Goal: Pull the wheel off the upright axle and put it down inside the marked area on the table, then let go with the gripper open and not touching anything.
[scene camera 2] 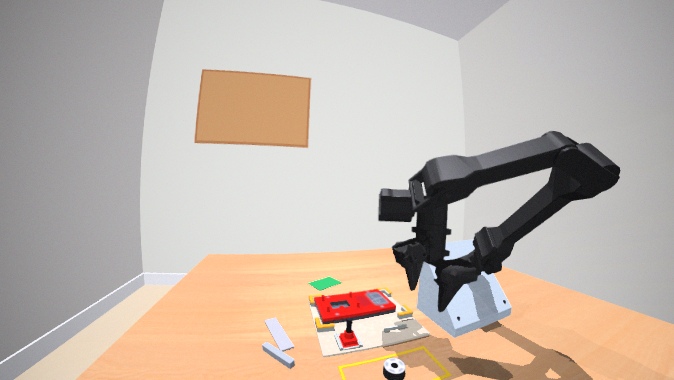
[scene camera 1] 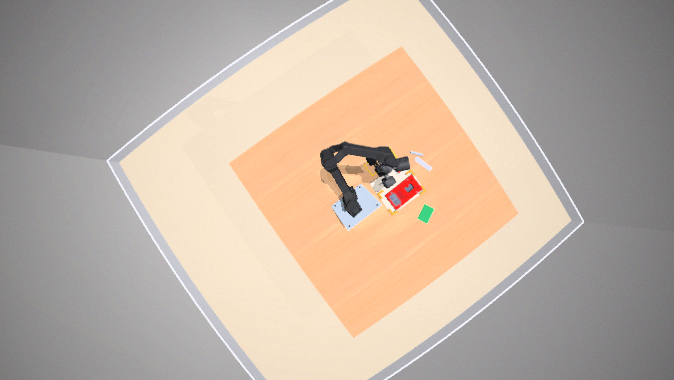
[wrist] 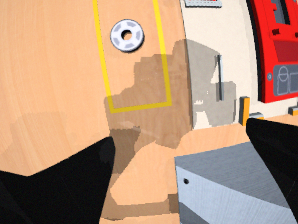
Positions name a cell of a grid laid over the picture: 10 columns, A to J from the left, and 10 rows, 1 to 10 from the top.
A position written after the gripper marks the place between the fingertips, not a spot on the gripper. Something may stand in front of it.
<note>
The gripper (scene camera 2: G8) is open, holding nothing. Also in view: a red fixture plate (scene camera 2: F9) and a wheel (wrist: E2).
The gripper is seen too in the wrist view (wrist: G7).
</note>
